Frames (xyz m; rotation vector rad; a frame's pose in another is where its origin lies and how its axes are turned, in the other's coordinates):
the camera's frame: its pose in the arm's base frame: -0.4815 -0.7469 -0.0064 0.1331 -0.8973 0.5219
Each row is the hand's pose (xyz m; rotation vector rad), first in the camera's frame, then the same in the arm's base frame.
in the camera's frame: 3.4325 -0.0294 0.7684 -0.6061 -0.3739 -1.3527
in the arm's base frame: 0.7327 0.2738 3.1332 0.2490 -1.0717 -1.0574
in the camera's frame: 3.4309 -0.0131 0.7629 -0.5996 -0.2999 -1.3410
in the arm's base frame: 0.7279 0.2891 3.1268 0.2312 -1.0091 -1.0311
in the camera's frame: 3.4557 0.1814 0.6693 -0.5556 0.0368 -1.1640
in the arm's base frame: 0.7125 0.4976 3.0674 0.1151 -0.7528 -0.8014
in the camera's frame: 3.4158 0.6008 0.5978 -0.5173 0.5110 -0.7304
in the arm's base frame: 0.5391 0.8696 2.9485 -0.1423 -0.4065 -0.3569
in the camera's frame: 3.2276 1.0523 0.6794 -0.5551 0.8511 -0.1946
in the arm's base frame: 0.1659 1.1639 2.8071 -0.4775 -0.1622 0.0975
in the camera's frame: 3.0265 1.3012 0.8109 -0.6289 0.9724 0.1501
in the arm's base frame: -0.1509 1.2615 2.7079 -0.7169 -0.0788 0.3519
